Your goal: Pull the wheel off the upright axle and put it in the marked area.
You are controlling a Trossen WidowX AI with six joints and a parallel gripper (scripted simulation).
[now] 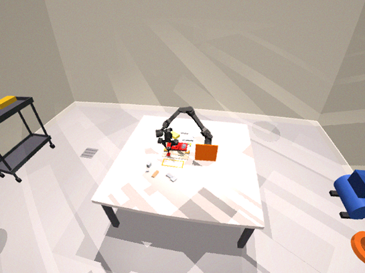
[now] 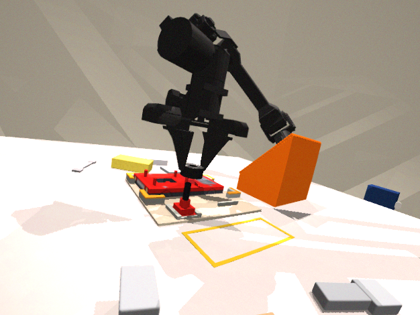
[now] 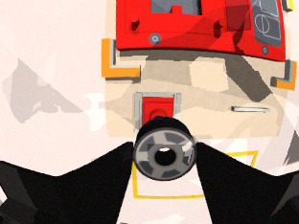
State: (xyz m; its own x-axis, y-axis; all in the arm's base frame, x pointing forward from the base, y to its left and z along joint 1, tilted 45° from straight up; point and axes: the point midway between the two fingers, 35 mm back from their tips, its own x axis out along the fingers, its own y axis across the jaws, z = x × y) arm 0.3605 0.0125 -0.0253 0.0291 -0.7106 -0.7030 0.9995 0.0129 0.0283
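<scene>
Right now my gripper tip is 5 cm above the black axle. From my gripper tip the other things lie so: black wheel right at my gripper tip; yellow block 1 cm ahead, 31 cm to the right, 7 cm below.
</scene>
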